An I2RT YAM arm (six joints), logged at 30 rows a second.
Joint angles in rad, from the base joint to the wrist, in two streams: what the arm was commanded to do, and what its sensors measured. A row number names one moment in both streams.
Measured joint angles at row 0: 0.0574, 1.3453, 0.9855, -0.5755, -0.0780, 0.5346
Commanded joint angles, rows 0 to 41: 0.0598, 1.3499, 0.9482, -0.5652, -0.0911, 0.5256; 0.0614, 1.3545, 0.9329, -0.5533, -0.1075, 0.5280; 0.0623, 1.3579, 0.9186, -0.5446, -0.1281, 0.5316; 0.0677, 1.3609, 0.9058, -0.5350, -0.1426, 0.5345; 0.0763, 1.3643, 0.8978, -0.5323, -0.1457, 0.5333; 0.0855, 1.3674, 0.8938, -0.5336, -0.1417, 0.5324; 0.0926, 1.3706, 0.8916, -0.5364, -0.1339, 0.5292; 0.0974, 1.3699, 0.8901, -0.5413, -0.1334, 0.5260; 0.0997, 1.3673, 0.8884, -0.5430, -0.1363, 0.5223; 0.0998, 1.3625, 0.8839, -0.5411, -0.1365, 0.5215; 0.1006, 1.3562, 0.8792, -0.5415, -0.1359, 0.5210; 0.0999, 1.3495, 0.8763, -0.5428, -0.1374, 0.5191; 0.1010, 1.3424, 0.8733, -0.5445, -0.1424, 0.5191; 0.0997, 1.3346, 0.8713, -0.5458, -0.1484, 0.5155; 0.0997, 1.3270, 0.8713, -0.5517, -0.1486, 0.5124; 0.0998, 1.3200, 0.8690, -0.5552, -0.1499, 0.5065; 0.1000, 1.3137, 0.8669, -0.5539, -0.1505, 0.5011; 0.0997, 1.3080, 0.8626, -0.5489, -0.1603, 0.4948; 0.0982, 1.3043, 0.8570, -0.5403, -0.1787, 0.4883; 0.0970, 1.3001, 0.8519, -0.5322, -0.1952, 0.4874; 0.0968, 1.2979, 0.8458, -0.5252, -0.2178, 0.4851; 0.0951, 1.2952, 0.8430, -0.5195, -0.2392, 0.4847; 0.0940, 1.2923, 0.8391, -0.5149, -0.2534, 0.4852; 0.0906, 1.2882, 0.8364, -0.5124, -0.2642, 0.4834; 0.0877, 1.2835, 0.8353, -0.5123, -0.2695, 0.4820; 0.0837, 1.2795, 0.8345, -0.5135, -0.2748, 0.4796; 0.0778, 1.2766, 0.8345, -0.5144, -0.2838, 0.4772; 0.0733, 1.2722, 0.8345, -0.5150, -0.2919, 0.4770; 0.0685, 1.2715, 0.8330, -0.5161, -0.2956, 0.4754; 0.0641, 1.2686, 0.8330, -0.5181, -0.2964, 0.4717; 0.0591, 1.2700, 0.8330, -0.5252, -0.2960, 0.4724; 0.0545, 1.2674, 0.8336, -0.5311, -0.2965, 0.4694; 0.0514, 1.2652, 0.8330, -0.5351, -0.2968, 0.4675; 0.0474, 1.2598, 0.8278, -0.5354, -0.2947, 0.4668; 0.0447, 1.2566, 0.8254, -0.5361, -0.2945, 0.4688; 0.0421, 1.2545, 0.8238, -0.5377, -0.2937, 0.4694; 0.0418, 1.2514, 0.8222, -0.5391, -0.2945, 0.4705; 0.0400, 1.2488, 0.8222, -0.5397, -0.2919, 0.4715; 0.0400, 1.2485, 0.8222, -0.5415, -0.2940, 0.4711; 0.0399, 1.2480, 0.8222, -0.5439, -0.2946, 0.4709; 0.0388, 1.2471, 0.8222, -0.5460, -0.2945, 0.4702; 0.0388, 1.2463, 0.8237, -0.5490, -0.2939, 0.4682
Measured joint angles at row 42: 0.0418, 1.2610, 0.8356, -0.5285, -0.2859, 0.4854
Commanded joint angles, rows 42 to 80: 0.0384, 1.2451, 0.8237, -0.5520, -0.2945, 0.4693; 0.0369, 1.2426, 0.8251, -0.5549, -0.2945, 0.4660; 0.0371, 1.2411, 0.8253, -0.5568, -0.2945, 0.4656; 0.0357, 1.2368, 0.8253, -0.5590, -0.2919, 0.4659; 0.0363, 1.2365, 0.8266, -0.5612, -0.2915, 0.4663; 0.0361, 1.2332, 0.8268, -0.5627, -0.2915, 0.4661; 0.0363, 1.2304, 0.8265, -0.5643, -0.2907, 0.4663; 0.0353, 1.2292, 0.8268, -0.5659, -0.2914, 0.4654; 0.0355, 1.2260, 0.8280, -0.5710, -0.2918, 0.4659; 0.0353, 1.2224, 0.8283, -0.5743, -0.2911, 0.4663; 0.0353, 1.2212, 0.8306, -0.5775, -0.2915, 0.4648; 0.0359, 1.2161, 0.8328, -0.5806, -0.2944, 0.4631; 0.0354, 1.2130, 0.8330, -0.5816, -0.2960, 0.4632; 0.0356, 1.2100, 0.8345, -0.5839, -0.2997, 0.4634; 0.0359, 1.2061, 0.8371, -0.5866, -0.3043, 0.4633; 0.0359, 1.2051, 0.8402, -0.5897, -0.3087, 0.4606; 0.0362, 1.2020, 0.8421, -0.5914, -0.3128, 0.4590; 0.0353, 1.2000, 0.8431, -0.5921, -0.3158, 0.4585; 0.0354, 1.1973, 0.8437, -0.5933, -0.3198, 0.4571; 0.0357, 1.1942, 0.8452, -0.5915, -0.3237, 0.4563; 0.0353, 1.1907, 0.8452, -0.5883, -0.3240, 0.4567; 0.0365, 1.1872, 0.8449, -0.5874, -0.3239, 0.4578; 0.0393, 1.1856, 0.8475, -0.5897, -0.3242, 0.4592; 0.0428, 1.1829, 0.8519, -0.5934, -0.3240, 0.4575; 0.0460, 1.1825, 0.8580, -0.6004, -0.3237, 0.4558; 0.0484, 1.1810, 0.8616, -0.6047, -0.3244, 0.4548; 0.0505, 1.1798, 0.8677, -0.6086, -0.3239, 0.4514; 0.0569, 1.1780, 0.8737, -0.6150, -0.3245, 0.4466; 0.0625, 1.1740, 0.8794, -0.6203, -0.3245, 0.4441; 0.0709, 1.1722, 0.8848, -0.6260, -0.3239, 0.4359; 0.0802, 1.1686, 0.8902, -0.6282, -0.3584, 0.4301; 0.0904, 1.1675, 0.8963, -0.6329, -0.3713, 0.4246; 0.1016, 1.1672, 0.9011, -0.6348, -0.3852, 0.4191; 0.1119, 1.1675, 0.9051, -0.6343, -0.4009, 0.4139; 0.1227, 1.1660, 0.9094, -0.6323, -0.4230, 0.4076; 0.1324, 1.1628, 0.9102, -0.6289, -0.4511, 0.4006; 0.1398, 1.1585, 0.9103, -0.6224, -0.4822, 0.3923; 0.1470, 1.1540, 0.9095, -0.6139, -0.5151, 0.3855; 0.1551, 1.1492, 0.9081, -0.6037, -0.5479, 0.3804
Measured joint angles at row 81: 0.1360, 1.1694, 0.8860, -0.6067, -0.4358, 0.4168
